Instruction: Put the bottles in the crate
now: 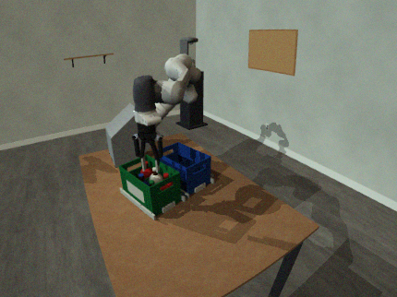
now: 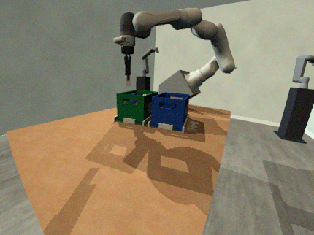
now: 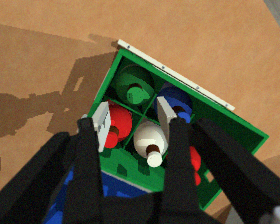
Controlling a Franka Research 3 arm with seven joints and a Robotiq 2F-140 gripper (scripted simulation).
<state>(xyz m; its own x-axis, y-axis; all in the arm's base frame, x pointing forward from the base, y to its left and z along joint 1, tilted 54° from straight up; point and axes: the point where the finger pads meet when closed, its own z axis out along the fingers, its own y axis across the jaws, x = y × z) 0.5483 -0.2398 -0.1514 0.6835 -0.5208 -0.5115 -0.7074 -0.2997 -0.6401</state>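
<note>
My hand is 160 mm above the green bottle. The rest, counted from my hand: white bottle (100 mm behind, 70 mm to the left, 160 mm below); then green crate (90 mm behind, 20 mm to the left, 170 mm below); then blue-capped bottle (80 mm behind, 20 mm to the right, 160 mm below).
</note>
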